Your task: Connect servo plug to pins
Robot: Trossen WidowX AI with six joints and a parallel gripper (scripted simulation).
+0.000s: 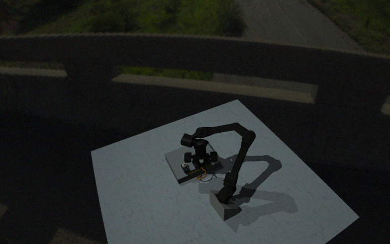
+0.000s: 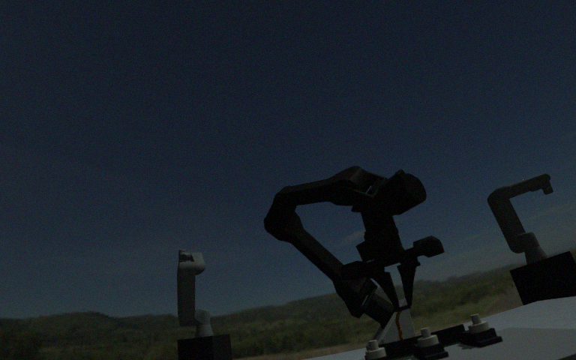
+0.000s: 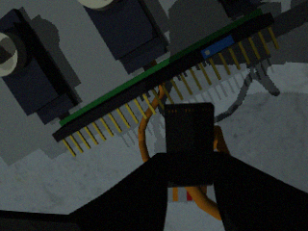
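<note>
The blue band lies 5 cm below my gripper tip, 4 cm to the right of it and 3 cm ahead of it. From my gripper tip the other things lie so: grey holder 19 cm ahead, 10 cm below, 2 cm to the left.
</note>
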